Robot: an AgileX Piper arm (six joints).
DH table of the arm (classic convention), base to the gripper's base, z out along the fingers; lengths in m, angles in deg. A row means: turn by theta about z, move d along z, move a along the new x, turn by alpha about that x. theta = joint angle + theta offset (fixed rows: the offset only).
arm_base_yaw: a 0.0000; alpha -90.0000; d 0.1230; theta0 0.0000
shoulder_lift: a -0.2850; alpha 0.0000; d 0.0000; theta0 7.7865
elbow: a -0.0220; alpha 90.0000; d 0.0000; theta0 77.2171
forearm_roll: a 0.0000; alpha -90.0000; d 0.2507; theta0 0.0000
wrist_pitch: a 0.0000; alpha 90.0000; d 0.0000; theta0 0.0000
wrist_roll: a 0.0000; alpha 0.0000; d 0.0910; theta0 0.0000
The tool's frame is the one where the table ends.
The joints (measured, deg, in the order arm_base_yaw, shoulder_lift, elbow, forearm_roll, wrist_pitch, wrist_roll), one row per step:
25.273, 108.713, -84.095, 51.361, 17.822, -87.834
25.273, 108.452, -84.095, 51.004, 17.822, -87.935
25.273, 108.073, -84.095, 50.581, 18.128, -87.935
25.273, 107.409, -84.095, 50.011, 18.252, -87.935
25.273, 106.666, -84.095, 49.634, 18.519, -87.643
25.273, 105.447, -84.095, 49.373, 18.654, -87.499
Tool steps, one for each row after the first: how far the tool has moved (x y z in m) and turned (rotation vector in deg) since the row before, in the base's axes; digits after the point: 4 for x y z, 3 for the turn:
-0.0006, -0.0004, 0.0019, -0.259, -0.437, 0.169
-0.0013, -0.0003, 0.0026, -0.212, -0.305, 0.363
-0.0017, -0.0009, 0.0048, -0.211, -0.746, 0.273
-0.0022, -0.0008, 0.0054, 0.168, -0.474, 0.168
-0.0033, -0.0015, 0.0091, 0.380, -1.033, 0.106

